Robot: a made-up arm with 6 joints. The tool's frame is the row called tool. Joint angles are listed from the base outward. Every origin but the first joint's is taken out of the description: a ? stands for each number. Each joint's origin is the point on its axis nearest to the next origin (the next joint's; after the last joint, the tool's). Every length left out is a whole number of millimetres.
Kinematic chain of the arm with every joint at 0, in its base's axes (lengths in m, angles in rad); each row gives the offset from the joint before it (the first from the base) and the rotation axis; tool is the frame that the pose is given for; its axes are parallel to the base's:
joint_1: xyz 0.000 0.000 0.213 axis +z
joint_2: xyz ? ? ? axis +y
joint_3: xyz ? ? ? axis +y
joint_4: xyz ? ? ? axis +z
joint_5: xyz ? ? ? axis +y
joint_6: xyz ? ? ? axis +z
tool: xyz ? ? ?
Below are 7 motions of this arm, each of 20 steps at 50 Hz.
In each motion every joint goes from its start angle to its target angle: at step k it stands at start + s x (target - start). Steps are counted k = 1, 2, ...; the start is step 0. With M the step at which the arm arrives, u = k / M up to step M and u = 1 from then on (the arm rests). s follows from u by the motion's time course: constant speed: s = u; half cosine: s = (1 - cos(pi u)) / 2; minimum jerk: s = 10 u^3 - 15 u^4 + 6 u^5.
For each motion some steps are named. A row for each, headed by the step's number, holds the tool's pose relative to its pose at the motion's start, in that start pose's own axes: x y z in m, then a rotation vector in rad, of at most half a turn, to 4 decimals.
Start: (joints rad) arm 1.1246 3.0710 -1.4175 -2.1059 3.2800 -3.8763
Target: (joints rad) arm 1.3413 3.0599 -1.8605 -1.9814 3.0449 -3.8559
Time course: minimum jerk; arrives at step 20
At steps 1, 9, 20:
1: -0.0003 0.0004 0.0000 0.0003 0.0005 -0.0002
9: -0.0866 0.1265 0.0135 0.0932 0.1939 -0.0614
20: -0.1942 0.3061 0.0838 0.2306 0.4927 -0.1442

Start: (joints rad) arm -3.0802 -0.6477 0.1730 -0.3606 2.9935 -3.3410
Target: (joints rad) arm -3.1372 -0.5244 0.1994 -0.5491 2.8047 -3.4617
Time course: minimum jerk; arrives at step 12
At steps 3, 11, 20:
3: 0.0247 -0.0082 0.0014 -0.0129 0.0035 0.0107
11: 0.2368 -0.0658 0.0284 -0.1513 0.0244 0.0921
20: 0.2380 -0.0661 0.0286 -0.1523 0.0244 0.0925

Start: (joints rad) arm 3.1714 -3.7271 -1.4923 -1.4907 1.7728 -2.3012
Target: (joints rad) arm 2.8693 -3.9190 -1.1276 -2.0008 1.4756 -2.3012
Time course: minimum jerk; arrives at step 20
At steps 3, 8, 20:
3: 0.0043 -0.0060 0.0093 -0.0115 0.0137 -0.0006
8: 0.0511 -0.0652 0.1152 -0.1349 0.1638 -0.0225
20: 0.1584 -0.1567 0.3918 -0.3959 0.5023 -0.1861

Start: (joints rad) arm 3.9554 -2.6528 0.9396 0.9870 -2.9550 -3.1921
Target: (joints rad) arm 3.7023 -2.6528 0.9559 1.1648 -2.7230 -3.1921
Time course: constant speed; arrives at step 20
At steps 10, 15, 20:
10: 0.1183 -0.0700 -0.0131 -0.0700 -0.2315 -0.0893
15: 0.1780 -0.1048 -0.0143 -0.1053 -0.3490 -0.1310
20: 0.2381 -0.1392 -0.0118 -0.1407 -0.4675 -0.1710

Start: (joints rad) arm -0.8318 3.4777 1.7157 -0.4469 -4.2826 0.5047
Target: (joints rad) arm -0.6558 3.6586 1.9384 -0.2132 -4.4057 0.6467
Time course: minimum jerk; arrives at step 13
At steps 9, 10, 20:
9: -0.1595 0.0950 0.2313 -0.0823 0.3508 0.0085
10: -0.1708 0.1038 0.2579 -0.0915 0.3907 0.0125
20: -0.1804 0.1119 0.2832 -0.1002 0.4288 0.0167

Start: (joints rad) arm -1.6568 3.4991 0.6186 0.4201 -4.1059 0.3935
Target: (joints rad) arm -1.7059 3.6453 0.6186 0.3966 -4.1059 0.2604
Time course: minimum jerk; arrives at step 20
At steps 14, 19, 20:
14: -0.1503 0.0231 0.1363 0.0321 0.1226 -0.0986
19: -0.1772 0.0277 0.1652 0.0375 0.1467 -0.1177
20: -0.1774 0.0277 0.1654 0.0375 0.1469 -0.1179

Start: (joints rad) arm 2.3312 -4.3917 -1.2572 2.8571 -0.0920 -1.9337
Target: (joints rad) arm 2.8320 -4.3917 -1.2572 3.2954 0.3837 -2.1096
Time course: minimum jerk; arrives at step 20
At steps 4, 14, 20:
4: 0.0328 0.0301 -0.0024 -0.0373 0.0074 0.0371
14: 0.3786 0.4731 -0.1187 -0.4376 -0.0117 0.5857
20: 0.4278 0.5695 -0.1600 -0.4895 -0.0397 0.7098

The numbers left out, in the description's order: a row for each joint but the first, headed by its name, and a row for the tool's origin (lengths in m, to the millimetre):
joint_2: 0.000 0.046 0.000
joint_3: 0.000 0.000 0.975
joint_4: 0.000 0.000 0.841
joint_5: 0.000 0.000 0.000
joint_6: 0.000 0.000 0.109
tool: 0.000 0.000 0.000

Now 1 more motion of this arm.
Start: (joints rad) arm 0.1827 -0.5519 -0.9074 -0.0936 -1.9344 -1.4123
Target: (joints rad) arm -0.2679 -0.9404 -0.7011 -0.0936 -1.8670 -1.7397
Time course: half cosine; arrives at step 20
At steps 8, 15, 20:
8: -0.1858 0.1483 0.1220 0.0575 0.0338 0.0307
15: -0.5063 0.2857 0.3521 0.1334 0.1058 0.0735
20: -0.6040 0.3045 0.4289 0.1524 0.1311 0.0853

